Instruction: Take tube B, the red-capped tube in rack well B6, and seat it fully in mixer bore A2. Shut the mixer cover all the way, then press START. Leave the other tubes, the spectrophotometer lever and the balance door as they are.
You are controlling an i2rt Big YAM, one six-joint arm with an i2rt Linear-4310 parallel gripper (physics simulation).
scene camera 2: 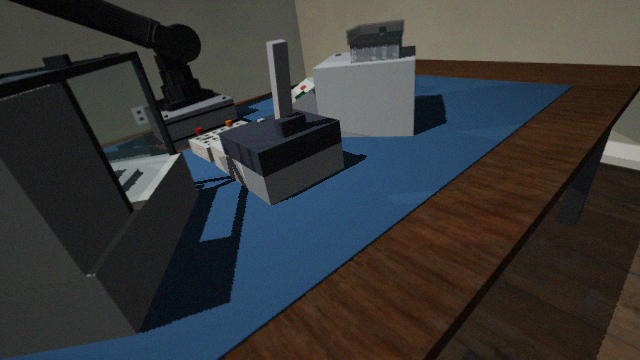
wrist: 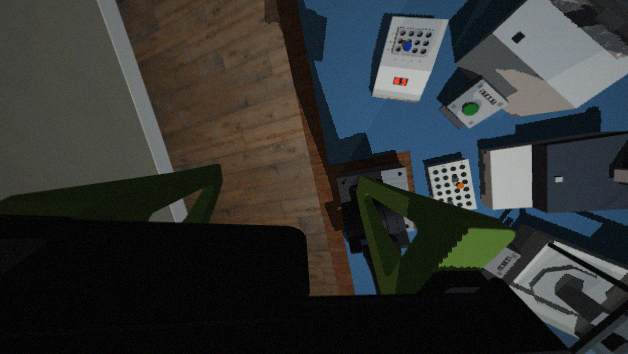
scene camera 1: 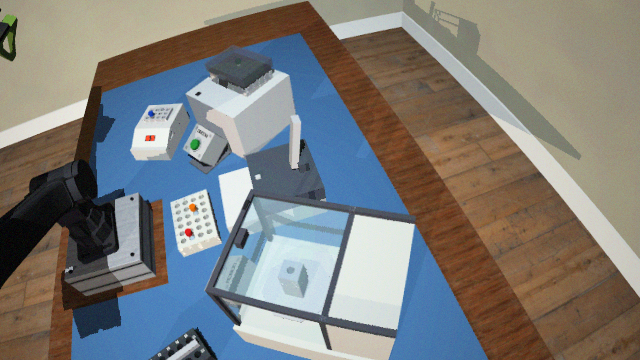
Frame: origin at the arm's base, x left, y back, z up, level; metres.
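Seen in the pictures: gripper, fingertip midpoint: (wrist: 294, 178); arm's base at its link origin: (scene camera 2: 186, 102) (scene camera 1: 98, 234).
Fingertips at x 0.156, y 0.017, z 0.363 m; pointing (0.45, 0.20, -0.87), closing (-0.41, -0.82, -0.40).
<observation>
Pixels of each thing's middle, then the offset from my fingertips to it.
- red-capped tube at the middle of its body: (scene camera 1: 191, 237) (scene camera 2: 202, 139) dz -0.405, dx -0.224, dy -0.201 m
- white rack at the middle of its body: (scene camera 1: 195, 222) (scene camera 2: 227, 139) (wrist: 449, 186) dz -0.421, dx -0.177, dy -0.214 m
- mixer at the middle of its body: (scene camera 2: 348, 78) (scene camera 1: 226, 107) (wrist: 542, 55) dz -0.342, dx +0.046, dy -0.372 m
- green button at the middle of its body: (scene camera 1: 195, 144) (wrist: 470, 109) dz -0.373, dx -0.004, dy -0.272 m
- orange-capped tube at the middle of its body: (scene camera 1: 195, 212) (scene camera 2: 231, 131) (wrist: 456, 183) dz -0.405, dx -0.169, dy -0.224 m
- blue-capped tube at the middle of its body: (scene camera 1: 153, 119) (wrist: 405, 50) dz -0.372, dx +0.161, dy -0.184 m
- spectrophotometer's upright lever at the middle of its body: (scene camera 2: 281, 86) (scene camera 1: 294, 143) dz -0.293, dx -0.201, dy -0.454 m
- glass-walled balance at the middle of its body: (scene camera 2: 76, 161) (scene camera 1: 292, 280) (wrist: 581, 303) dz -0.325, dx -0.436, dy -0.346 m
The red-capped tube (scene camera 1: 188, 232) (scene camera 2: 199, 131) stands upright in the white rack (scene camera 1: 202, 246) (scene camera 2: 200, 150) (wrist: 463, 163); in the wrist view a finger hides it. The mixer (scene camera 1: 262, 112) (scene camera 2: 365, 97) (wrist: 565, 60) is the large white housing. Its smoky cover (scene camera 1: 239, 67) (scene camera 2: 375, 34) sits tilted above the bore block, and the bores are hard to make out. A green button (scene camera 1: 195, 144) (wrist: 470, 108) is on the small box beside it. My gripper (wrist: 294, 178) is open and empty, off the table's edge and far from the rack; part of a green finger shows at upper left in scene camera 1.
An orange-capped tube (scene camera 1: 193, 207) (scene camera 2: 228, 123) (wrist: 460, 185) shares the rack. A blue-capped tube (scene camera 1: 151, 113) (wrist: 407, 46) stands in the block with a red display. The spectrophotometer's upright lever (scene camera 1: 295, 142) (scene camera 2: 279, 80) and the glass-walled balance (scene camera 1: 372, 270) (scene camera 2: 45, 175) stand beyond the rack.
</observation>
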